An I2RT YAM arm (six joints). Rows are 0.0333 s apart.
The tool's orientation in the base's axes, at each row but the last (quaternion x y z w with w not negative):
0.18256, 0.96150, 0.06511, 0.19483
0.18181, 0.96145, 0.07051, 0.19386
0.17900, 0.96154, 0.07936, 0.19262
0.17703, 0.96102, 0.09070, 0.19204
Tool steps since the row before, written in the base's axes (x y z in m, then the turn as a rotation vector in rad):
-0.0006, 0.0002, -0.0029, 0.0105, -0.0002, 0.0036
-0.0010, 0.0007, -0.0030, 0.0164, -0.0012, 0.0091
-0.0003, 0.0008, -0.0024, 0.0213, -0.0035, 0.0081
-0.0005, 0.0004, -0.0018, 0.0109, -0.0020, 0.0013
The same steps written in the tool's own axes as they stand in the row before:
0.0016, -0.0006, 0.0024, -0.0103, 0.0039, 0.0009
0.0022, -0.0003, 0.0024, -0.0177, 0.0061, -0.0019
0.0014, 0.0001, 0.0021, -0.0224, 0.0052, 0.0008
0.0012, -0.0002, 0.0015, -0.0106, 0.0018, 0.0030

